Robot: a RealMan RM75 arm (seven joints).
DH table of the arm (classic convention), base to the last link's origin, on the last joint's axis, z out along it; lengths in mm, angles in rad. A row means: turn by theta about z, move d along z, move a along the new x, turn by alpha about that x. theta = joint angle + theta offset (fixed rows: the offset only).
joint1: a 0; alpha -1.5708; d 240.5; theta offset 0
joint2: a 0; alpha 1.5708; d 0; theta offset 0
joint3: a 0; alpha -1.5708; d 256; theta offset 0
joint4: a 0; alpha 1.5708; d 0; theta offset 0
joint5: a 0; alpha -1.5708; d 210; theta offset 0
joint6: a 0; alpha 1.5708; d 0; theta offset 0
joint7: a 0; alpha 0; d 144; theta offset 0
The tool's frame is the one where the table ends.
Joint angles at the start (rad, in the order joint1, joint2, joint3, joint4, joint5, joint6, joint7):
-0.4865, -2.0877, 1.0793, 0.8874, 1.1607, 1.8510, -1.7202
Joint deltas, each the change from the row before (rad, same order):
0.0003, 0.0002, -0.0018, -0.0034, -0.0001, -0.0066, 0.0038
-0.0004, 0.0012, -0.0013, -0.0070, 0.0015, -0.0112, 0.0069
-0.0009, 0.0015, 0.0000, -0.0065, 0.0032, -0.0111, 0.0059
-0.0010, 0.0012, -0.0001, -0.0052, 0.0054, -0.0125, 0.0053
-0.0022, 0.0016, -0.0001, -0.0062, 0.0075, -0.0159, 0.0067
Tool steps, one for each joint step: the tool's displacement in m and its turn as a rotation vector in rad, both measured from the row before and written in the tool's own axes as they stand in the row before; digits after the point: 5 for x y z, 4 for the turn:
-0.00010, -0.00118, -0.00067, 0.0092, 0.0031, 0.0016
-0.00055, -0.00216, -0.00097, 0.0148, 0.0020, 0.0016
-0.00079, -0.00216, -0.00067, 0.0136, -0.0011, 0.0004
-0.00091, -0.00232, -0.00048, 0.0147, -0.0032, 0.0004
-0.00104, -0.00301, -0.00032, 0.0178, -0.0053, 0.0012

